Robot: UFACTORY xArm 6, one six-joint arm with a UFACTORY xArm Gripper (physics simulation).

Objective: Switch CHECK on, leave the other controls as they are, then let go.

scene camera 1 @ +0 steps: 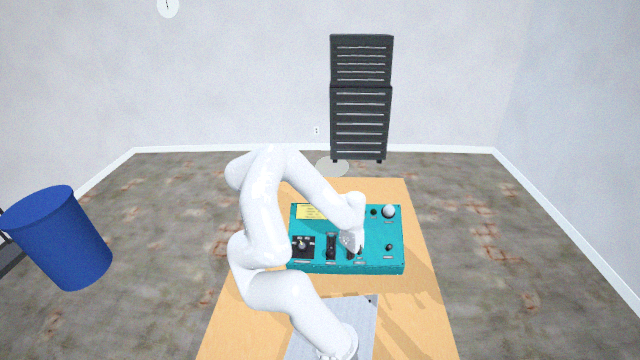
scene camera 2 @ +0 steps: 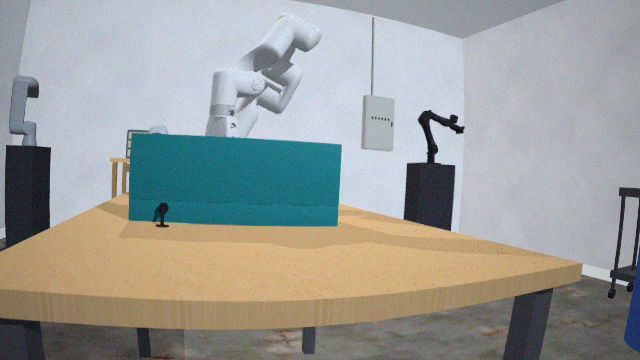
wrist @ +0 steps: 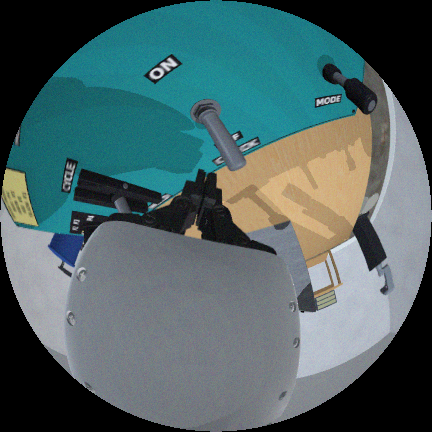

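Pixels of known places: gripper, fingertip midpoint: [scene camera 1: 350,258] [wrist: 202,184]; arm's base, link origin: [scene camera 1: 337,344].
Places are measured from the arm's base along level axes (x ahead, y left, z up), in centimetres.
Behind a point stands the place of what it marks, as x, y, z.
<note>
The CHECK toggle [wrist: 222,137] {43.2, -0.3, -6.0} [scene camera 1: 360,249] is a grey lever on the teal panel [wrist: 280,60] [scene camera 1: 375,232] {52.3, -5.5, -5.0} [scene camera 2: 235,175] {61.2, 9.5, -7.0}. In the wrist view it leans away from the ON label [wrist: 163,69], and its tip hangs over the OFF and CHECK labels, partly covering them. My gripper [wrist: 202,184] {39.0, 2.9, -8.5} [scene camera 1: 351,254] {39.0, 2.9, -8.5} is shut and empty. In the wrist view its black fingertips are beside the lever's tip, with a gap showing between them. In scene camera 1 the gripper is low at the panel's front part, just left of the toggle. The panel hides the gripper in scene camera 2.
A black slotted control [scene camera 1: 331,246] {42.3, 11.7, -7.1} [wrist: 120,191] {42.6, 10.2, -7.3} is left of the gripper, with a rotary knob [scene camera 1: 302,245] {38.7, 23.2, -5.6} further left. The MODE lever [scene camera 1: 389,247] {44.6, -12.0, -4.8} [wrist: 352,89] is to the right. A white dome [scene camera 1: 388,210] {58.3, -9.7, 3.3} and a yellow note [scene camera 1: 309,211] {54.5, 24.6, -0.4} [wrist: 19,197] are at the panel's back.
</note>
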